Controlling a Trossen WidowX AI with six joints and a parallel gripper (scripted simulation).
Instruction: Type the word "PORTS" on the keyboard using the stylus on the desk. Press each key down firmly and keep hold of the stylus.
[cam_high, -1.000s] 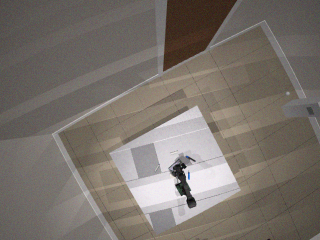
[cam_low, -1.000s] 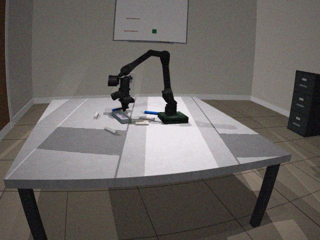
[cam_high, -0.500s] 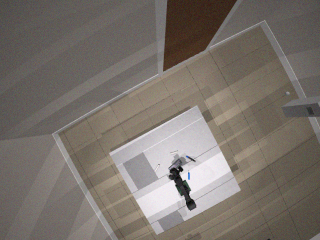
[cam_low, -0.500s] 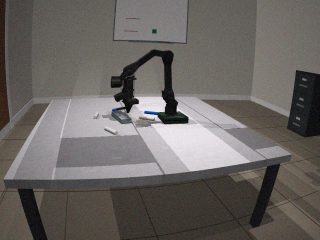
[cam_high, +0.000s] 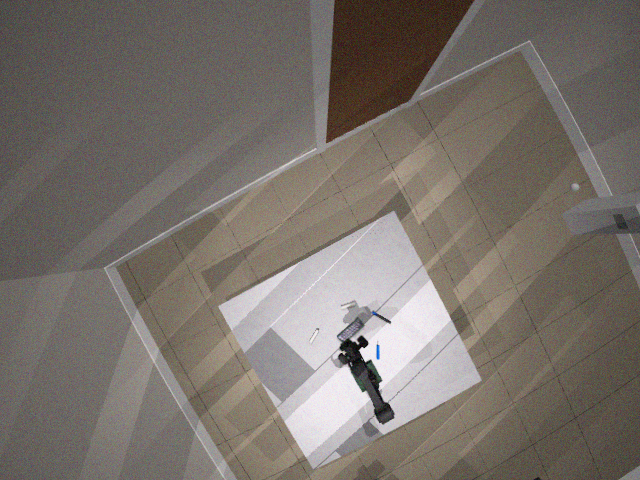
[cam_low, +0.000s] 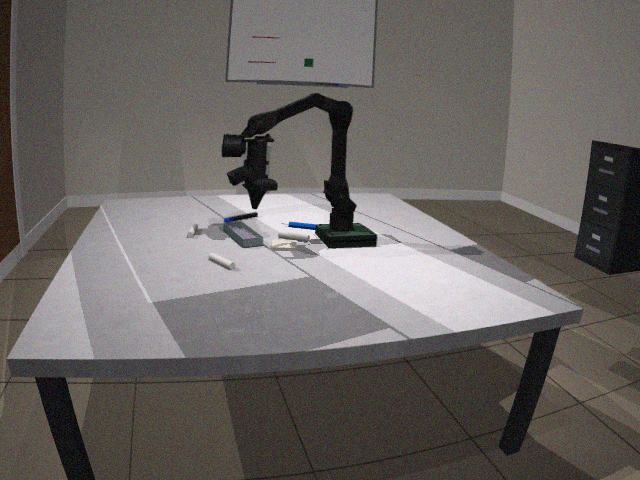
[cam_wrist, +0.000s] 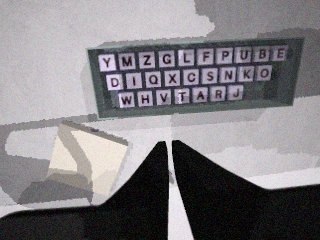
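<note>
Now: gripper tip 140 mm past the blue stylus, 140 mm to the left of it and 90 mm above it. Also, from my gripper tip: cream box 80 mm behind, 60 mm to the left, 90 mm below; then black pen 40 mm ahead, 230 mm to the right, 90 mm below.
</note>
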